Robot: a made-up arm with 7 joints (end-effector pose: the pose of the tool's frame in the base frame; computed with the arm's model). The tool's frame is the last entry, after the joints. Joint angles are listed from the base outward.
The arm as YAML. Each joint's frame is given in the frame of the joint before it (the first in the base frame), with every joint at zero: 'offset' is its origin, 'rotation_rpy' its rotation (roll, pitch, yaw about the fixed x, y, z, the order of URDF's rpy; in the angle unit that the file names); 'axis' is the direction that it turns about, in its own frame. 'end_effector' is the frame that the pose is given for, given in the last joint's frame.
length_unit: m
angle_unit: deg
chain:
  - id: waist
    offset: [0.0, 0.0, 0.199]
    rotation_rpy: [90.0, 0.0, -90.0]
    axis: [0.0, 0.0, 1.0]
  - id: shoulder
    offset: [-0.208, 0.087, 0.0]
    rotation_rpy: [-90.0, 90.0, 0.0]
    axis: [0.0, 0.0, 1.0]
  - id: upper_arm
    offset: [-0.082, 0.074, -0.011]
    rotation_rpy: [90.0, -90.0, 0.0]
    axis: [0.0, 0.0, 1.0]
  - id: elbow
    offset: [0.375, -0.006, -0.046]
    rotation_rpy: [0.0, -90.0, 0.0]
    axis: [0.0, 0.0, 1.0]
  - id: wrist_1
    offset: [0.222, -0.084, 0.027]
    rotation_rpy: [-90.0, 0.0, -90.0]
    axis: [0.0, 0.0, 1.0]
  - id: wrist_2
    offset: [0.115, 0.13, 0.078]
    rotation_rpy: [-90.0, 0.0, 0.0]
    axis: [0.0, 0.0, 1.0]
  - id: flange
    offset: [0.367, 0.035, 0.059]
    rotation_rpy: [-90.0, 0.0, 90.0]
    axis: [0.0, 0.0, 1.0]
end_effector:
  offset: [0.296, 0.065, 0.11]
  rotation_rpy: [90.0, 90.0, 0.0]
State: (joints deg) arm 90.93 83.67 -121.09 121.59 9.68 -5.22 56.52
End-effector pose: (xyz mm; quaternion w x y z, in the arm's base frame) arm 235.9 241.9 -386.9 0.6907 0.6630 0.2878 0.0237
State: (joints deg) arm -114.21 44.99 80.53 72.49 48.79 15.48 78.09
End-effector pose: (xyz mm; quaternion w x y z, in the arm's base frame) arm -212.1 96.8 -265.0 0.4498 0.5064 0.3868 -0.6258
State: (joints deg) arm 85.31 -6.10 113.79 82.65 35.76 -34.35 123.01
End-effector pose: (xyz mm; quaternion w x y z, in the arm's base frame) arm -305.6 -608.2 144.1 0.5605 -0.1493 -0.3914 -0.7144
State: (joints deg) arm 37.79 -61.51 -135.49 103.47 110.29 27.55 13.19
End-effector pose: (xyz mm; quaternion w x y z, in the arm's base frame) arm 218.3 -149.8 -147.2 0.4727 -0.6411 0.5951 0.1069
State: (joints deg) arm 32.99 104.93 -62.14 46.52 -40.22 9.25 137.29
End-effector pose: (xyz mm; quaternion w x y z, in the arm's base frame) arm 498.9 377.0 168.8 0.5248 0.6853 -0.0452 -0.5028
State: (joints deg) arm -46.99 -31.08 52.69 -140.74 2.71 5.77 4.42
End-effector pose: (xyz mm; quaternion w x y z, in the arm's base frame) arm -389.4 517.8 873.2 0.5996 -0.2245 -0.3532 0.6821
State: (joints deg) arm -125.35 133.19 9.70 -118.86 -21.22 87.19 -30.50
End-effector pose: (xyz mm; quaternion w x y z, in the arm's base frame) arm 15.9 -609.0 -244.9 0.0266 -0.9808 -0.1677 0.0961
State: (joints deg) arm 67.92 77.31 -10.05 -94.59 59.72 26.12 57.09
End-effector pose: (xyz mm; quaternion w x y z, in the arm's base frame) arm -410.3 694.7 97.3 0.4030 0.3133 0.0058 0.8599
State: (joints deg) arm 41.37 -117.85 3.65 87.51 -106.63 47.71 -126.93
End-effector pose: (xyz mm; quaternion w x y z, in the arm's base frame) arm -175.4 373.8 -208.0 0.3258 -0.5596 0.6290 -0.4301
